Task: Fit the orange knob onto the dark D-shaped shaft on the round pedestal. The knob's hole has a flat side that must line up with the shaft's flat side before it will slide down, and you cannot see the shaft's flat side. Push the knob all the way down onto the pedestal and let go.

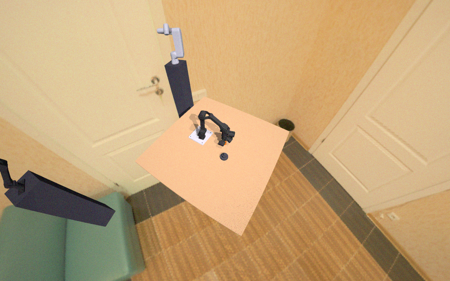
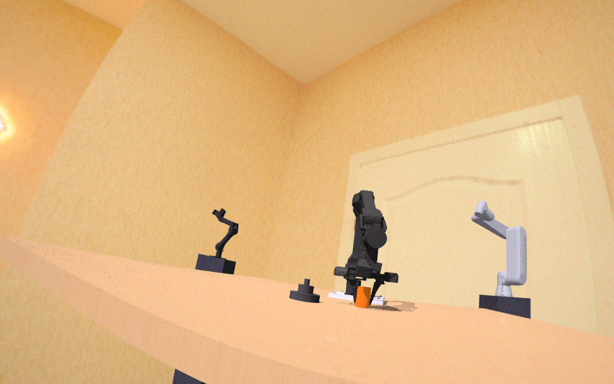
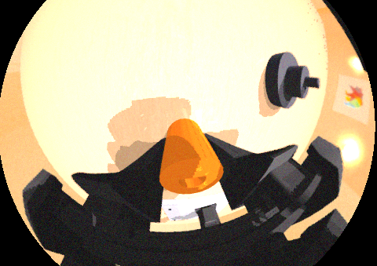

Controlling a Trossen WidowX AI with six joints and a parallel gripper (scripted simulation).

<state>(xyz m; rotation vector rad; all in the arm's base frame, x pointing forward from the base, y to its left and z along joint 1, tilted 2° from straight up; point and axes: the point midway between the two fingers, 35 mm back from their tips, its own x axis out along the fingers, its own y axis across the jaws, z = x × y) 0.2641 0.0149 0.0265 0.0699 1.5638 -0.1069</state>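
My gripper tip is now 17 cm to the left of the round pedestal, 6 cm short of it and 2 cm below it. Also, from my gripper tip: orange knob 2 cm above.
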